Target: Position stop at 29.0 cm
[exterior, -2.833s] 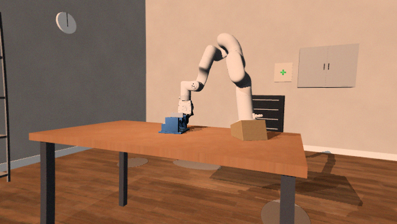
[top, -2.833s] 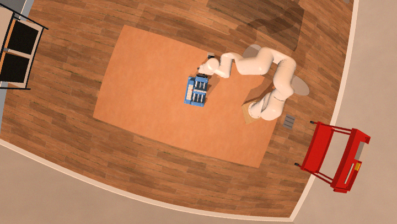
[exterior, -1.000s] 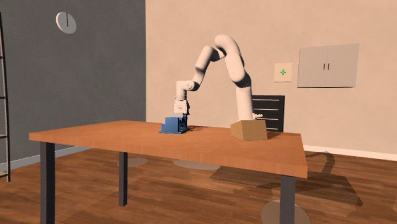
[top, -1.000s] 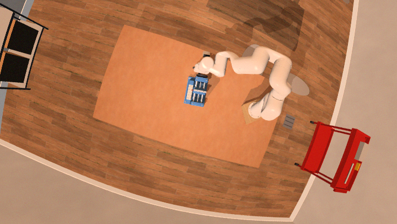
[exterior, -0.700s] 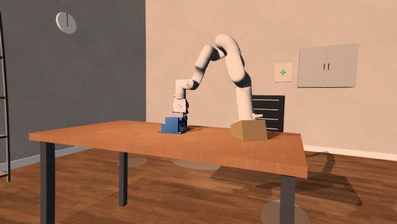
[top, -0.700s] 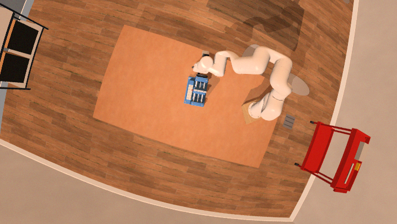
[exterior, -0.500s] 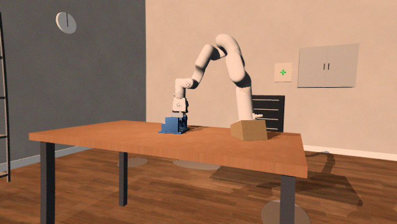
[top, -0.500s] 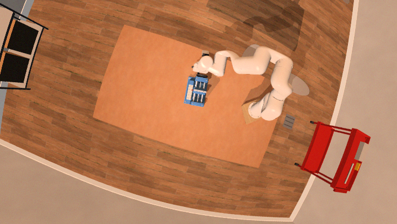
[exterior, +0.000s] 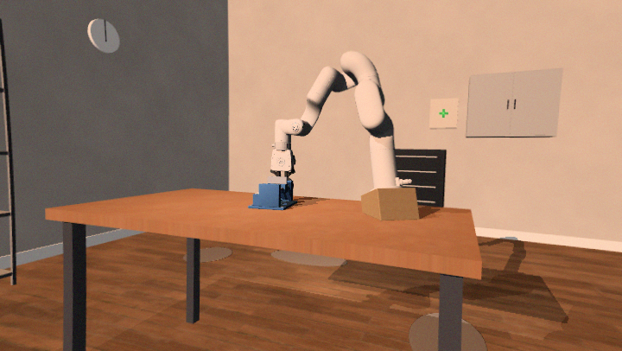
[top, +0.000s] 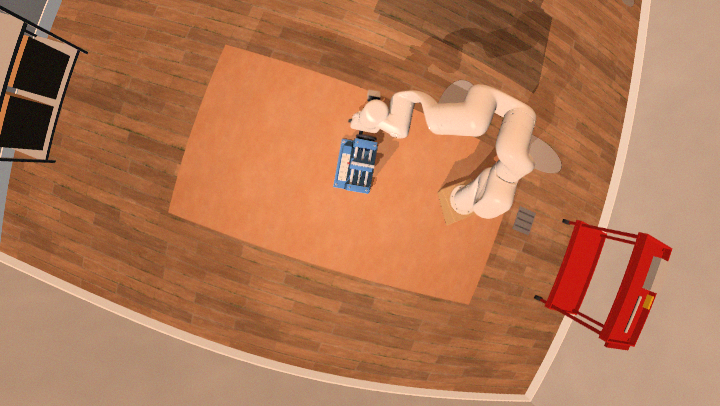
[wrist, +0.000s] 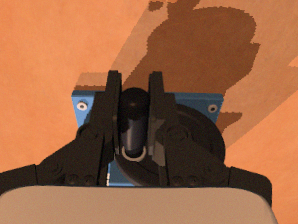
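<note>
The stop block lies 20 mm behind my hand and 150 mm to the left of it. The rest, counted from my hand: black crank handle (10 mm to the left); then black handwheel (10 mm behind, 20 mm to the left).
</note>
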